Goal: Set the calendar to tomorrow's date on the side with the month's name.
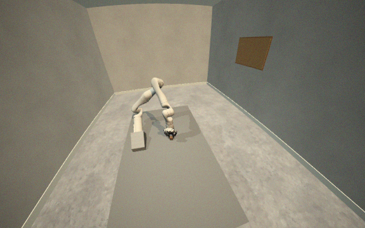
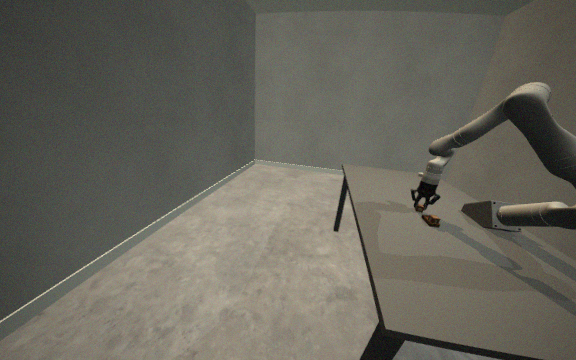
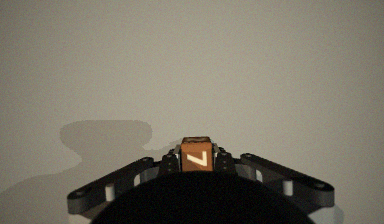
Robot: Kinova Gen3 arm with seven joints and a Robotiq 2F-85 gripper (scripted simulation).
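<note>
The digit cube is 10 mm below my hand. From my hand the other things lie so: orange tray 110 mm to the left, 20 mm below.
</note>
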